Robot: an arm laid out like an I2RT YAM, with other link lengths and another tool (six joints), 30 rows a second.
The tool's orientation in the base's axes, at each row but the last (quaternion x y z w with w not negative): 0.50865 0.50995 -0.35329 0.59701; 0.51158 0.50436 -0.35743 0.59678; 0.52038 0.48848 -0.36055 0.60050; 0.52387 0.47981 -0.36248 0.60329; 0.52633 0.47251 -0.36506 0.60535; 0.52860 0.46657 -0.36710 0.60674; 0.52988 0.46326 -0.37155 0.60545; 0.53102 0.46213 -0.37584 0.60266
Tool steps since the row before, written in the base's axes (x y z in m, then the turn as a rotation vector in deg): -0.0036 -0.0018 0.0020 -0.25 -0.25 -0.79; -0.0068 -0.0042 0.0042 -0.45 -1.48 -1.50; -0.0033 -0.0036 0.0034 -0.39 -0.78 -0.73; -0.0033 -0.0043 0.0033 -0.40 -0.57 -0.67; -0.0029 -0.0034 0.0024 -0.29 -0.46 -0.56; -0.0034 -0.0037 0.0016 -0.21 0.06 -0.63; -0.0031 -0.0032 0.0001 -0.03 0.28 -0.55; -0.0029 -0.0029 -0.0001 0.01 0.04 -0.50
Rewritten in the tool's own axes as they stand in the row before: -0.0029 -0.0033 0.0008 0.68 -0.49 0.21; -0.0060 -0.0063 0.0023 1.21 -1.13 1.38; -0.0044 -0.0029 0.0028 0.54 -0.72 0.69; -0.0044 -0.0030 0.0035 0.49 -0.67 0.49; -0.0033 -0.0026 0.0028 0.43 -0.52 0.40; -0.0027 -0.0033 0.0030 0.54 -0.38 -0.10; -0.0011 -0.0034 0.0026 0.53 -0.15 -0.29; -0.0009 -0.0032 0.0024 0.48 -0.13 -0.04
